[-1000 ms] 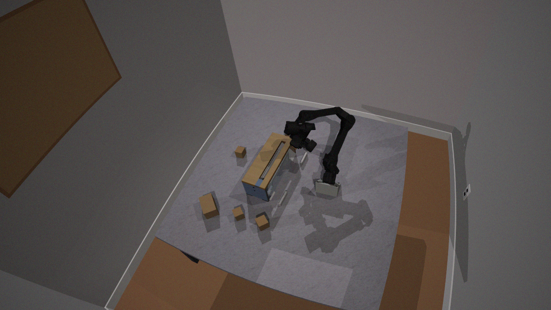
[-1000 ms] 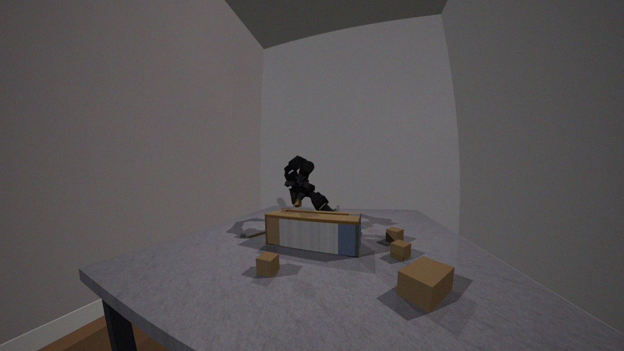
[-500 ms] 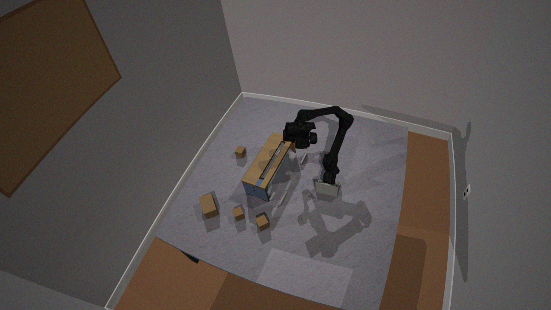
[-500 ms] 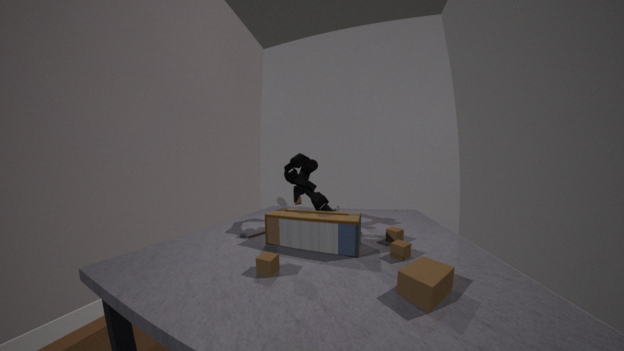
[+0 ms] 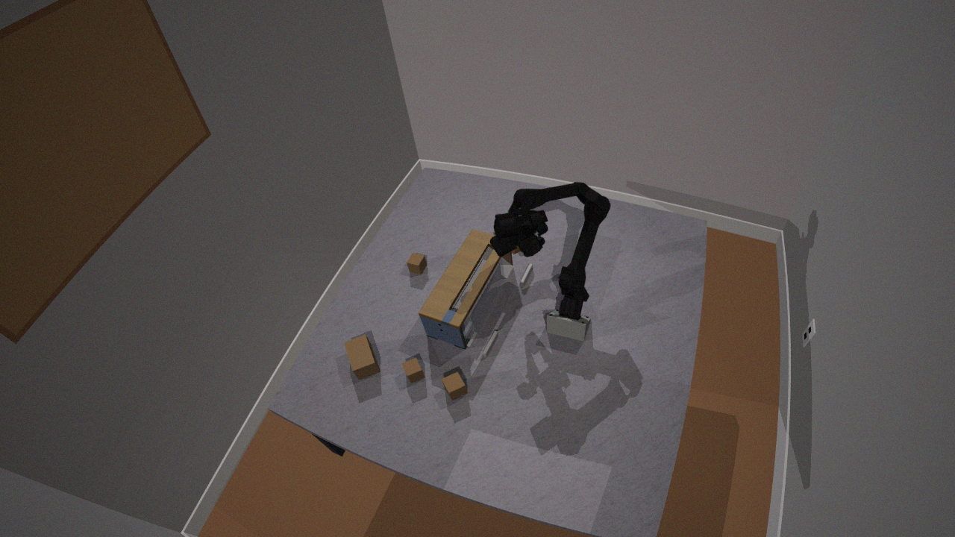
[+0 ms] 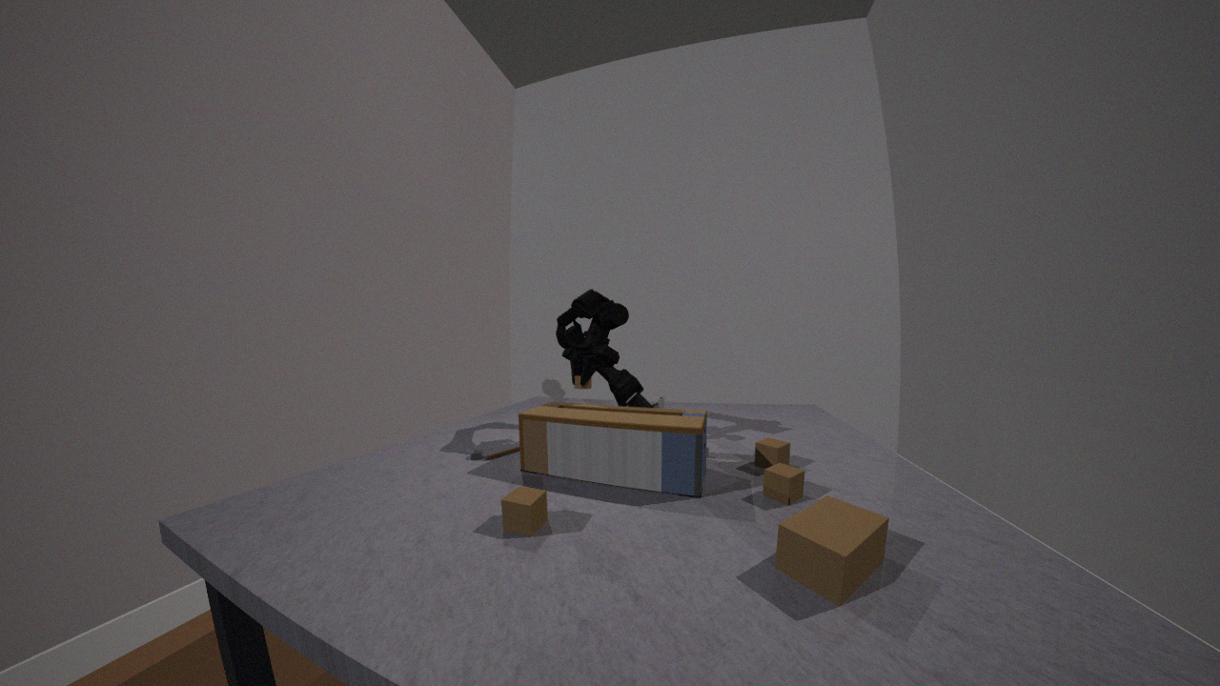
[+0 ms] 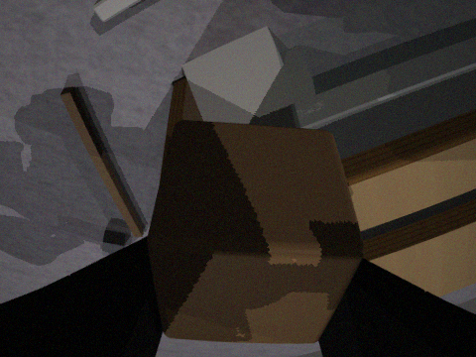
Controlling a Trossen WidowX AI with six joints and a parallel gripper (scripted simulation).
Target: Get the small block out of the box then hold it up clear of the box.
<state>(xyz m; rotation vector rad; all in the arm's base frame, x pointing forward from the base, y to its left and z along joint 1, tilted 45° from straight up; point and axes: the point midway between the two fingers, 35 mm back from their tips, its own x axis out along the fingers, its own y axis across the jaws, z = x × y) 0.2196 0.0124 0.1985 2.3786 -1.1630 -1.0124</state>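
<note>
The small brown block lies 10 mm behind my gripper tip, 10 mm to the left of it and 10 mm above it. Round my gripper tip: long box: 80 mm ahead, 130 mm to the left, 110 mm below.
</note>
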